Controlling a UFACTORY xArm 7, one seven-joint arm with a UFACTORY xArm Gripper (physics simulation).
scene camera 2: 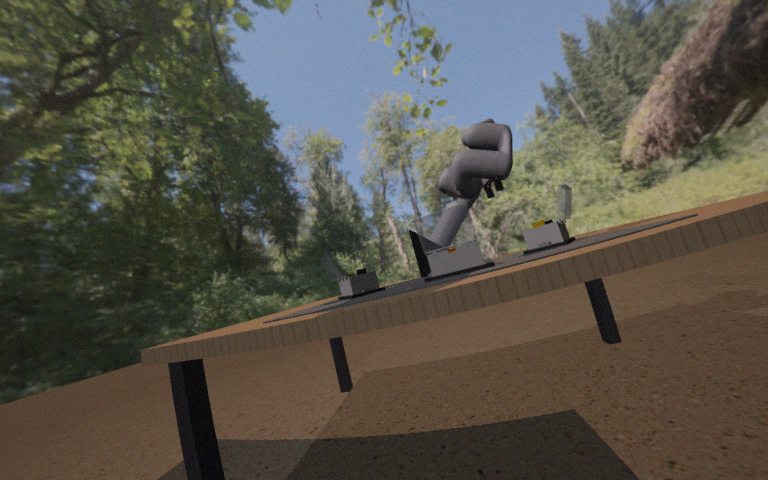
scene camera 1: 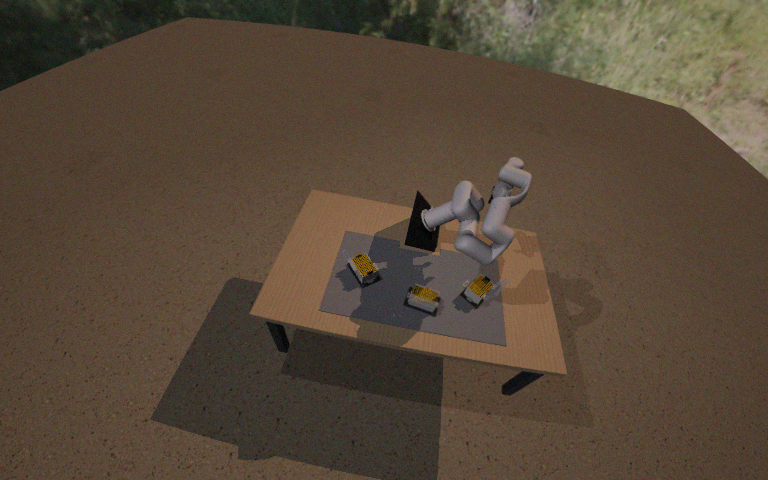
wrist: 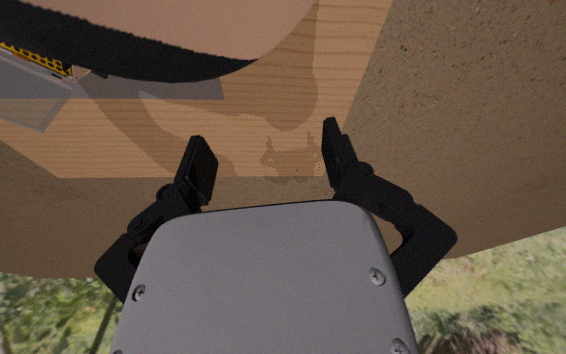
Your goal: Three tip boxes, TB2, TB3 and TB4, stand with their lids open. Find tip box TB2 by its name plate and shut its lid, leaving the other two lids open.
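Where they show: gripper, fingertip midpoint: (scene camera 2: 495,194) (wrist: 265,141); arm's base at its link origin: (scene camera 1: 427,220).
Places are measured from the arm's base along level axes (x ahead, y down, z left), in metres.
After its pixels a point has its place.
Observation:
Three grey tip boxes with yellow racks stand on the mat, their clear lids raised: a left box (scene camera 1: 363,266) (scene camera 2: 358,284) @[x 0.395, y 0.081, z -0.238 m], a middle box (scene camera 1: 424,300) @[x 0.510, y -0.029, z 0.029 m] (scene camera 2: 455,260) @[x 0.470, y 0.082, z 0.035 m] and a right box (scene camera 1: 478,290) (scene camera 2: 545,235) @[x 0.363, y 0.080, z 0.278 m]. Their name plates are too small to read, so I cannot tell which is TB2. In the wrist view, part of one box's yellow rack (wrist: 37,59) @[x 0.314, y 0.057, z 0.341 m] and its open clear lid (wrist: 30,95) @[x 0.328, y 0.019, z 0.377 m] show at the upper left. My gripper (scene camera 2: 493,188) @[x -0.025, y -0.150, z 0.304 m] (wrist: 265,141) @[x -0.025, y -0.150, z 0.304 m] is open and empty, high above the table and apart from the boxes. In scene camera 1 the arm mostly hides it.
The wooden table (scene camera 1: 297,249) @[x 0.291, y 0.117, z -0.625 m] (wrist: 285,90) @[x -0.069, y 0.117, z 0.399 m] carries a grey mat (scene camera 1: 338,300) @[x 0.522, y 0.114, z -0.337 m] (wrist: 207,91) @[x 0.093, y 0.114, z 0.410 m]. A black upright plate (scene camera 1: 419,234) @[x 0.102, y 0.012, z -0.032 m] (scene camera 2: 418,255) @[x 0.101, y 0.027, z -0.083 m] stands at the arm's base, behind the middle box. The arm's own link (wrist: 175,25) blocks the top of the wrist view.

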